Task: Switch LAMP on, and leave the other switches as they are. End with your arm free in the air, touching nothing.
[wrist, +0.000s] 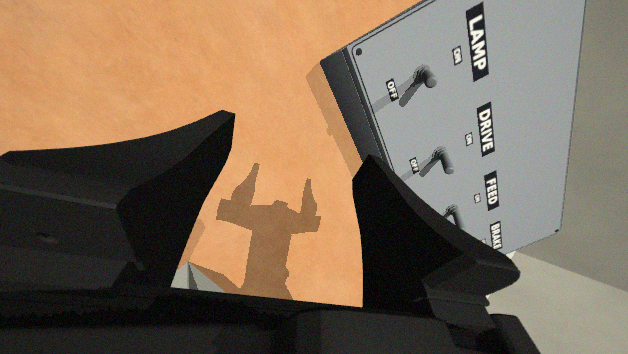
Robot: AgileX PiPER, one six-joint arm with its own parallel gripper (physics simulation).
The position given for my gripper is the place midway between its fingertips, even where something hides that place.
Observation:
In view: my gripper [301, 151] and a grey switch panel [503, 108].

